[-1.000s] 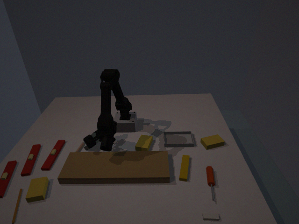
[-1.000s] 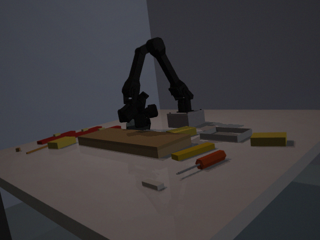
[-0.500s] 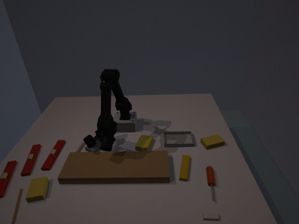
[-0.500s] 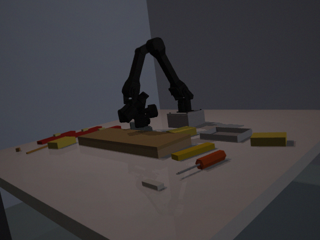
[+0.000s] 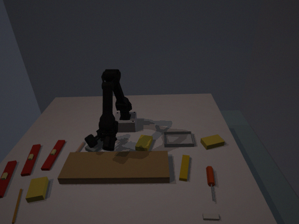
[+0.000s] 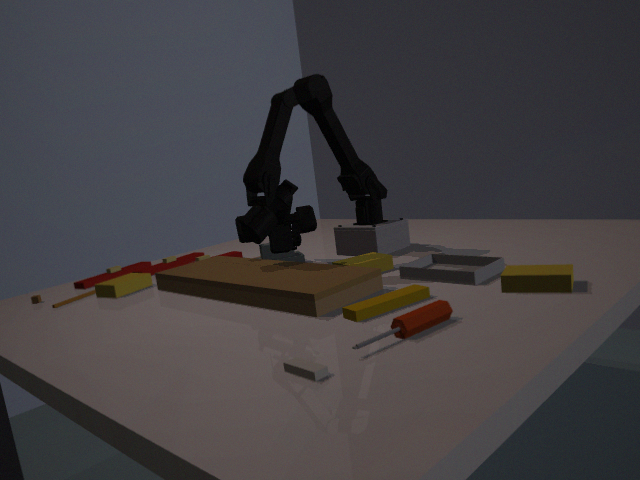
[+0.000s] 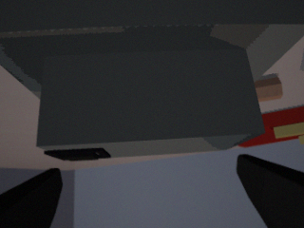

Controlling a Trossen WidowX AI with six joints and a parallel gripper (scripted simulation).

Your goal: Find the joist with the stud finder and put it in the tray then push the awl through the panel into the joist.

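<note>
The stud finder lies 20 mm to the left of my gripper tip and 20 mm below it. The rest, counted from my gripper tip: thin stick 410 mm ahead, 230 mm to the right, 60 mm below; then awl 70 mm to the right, 60 mm below; then grey tray 50 mm behind, 480 mm to the left, 50 mm below.
</note>
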